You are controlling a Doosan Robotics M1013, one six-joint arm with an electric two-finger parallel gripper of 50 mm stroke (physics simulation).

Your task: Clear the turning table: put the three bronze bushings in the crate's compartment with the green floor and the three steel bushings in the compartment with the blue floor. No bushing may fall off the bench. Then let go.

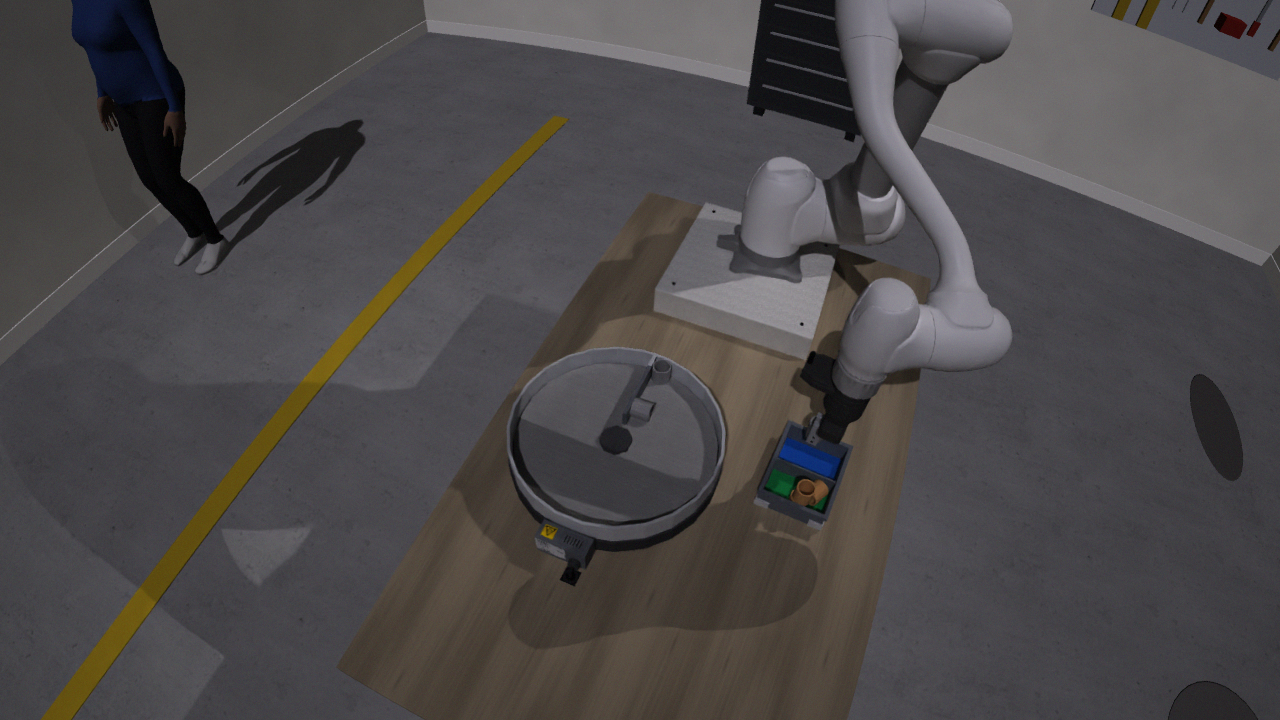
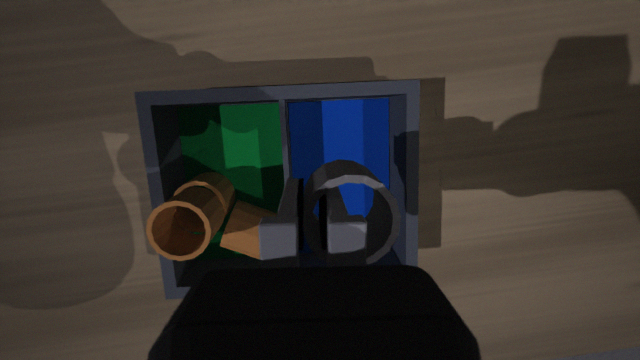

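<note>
My gripper [image 1: 815,431] [image 2: 311,199] is shut on the wall of a steel bushing [image 2: 393,215], a grey ring held over the crate's blue-floored compartment [image 1: 808,455] [image 2: 342,130]. One finger is inside the ring, the other outside, near the divider. The dark grey crate [image 1: 771,462] [image 2: 280,92] stands right of the turning table [image 1: 568,407]. Bronze bushings [image 1: 806,490] [image 2: 217,200] overlap in the green-floored compartment [image 1: 780,483] [image 2: 245,145]; another bronze bushing [image 2: 246,225] lies partly behind a finger. On the turning table one steel bushing [image 1: 661,369] stands by the rim and another [image 1: 641,409] lies on its side.
A raised rim surrounds the turning table, with a thin bar across it and a dark hub [image 1: 615,439]. A small sensor box [image 1: 564,543] is at its front rim. The robot's white base plate [image 1: 733,304] is at the bench's back. A person [image 1: 134,98] stands at the far left.
</note>
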